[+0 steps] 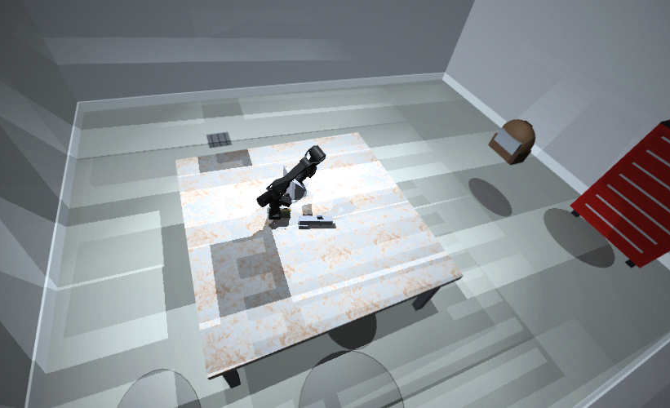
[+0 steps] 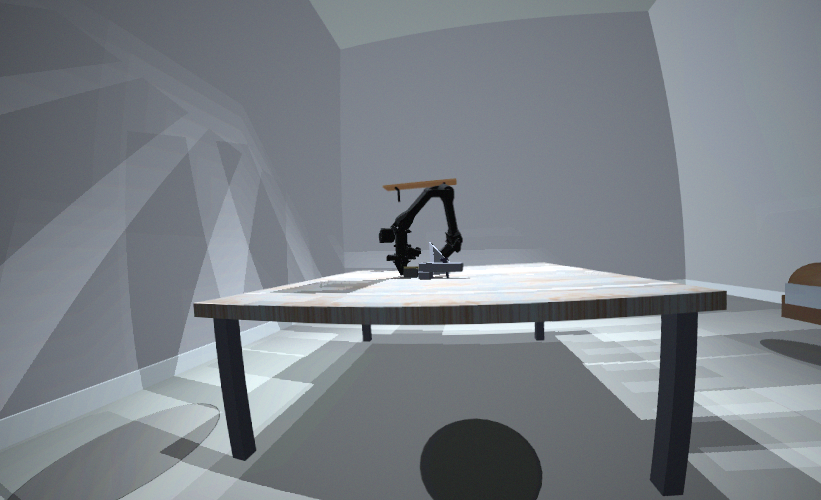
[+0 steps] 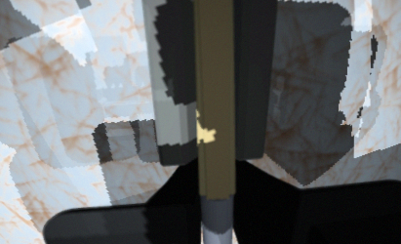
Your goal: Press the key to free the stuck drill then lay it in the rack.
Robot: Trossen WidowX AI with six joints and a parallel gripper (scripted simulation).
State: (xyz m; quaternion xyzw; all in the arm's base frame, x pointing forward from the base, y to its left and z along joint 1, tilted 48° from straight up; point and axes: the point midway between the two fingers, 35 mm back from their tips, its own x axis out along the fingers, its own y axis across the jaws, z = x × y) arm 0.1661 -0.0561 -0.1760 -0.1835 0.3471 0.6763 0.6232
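Right now my gripper tip is 4 cm to the right of the drill, 4 cm below it and 1 cm short of it. Round my gripper tip: rack (5 cm to the left, 1 cm ahead, 1 cm above); then dark key (22 cm to the left, 12 cm ahead, 4 cm above).
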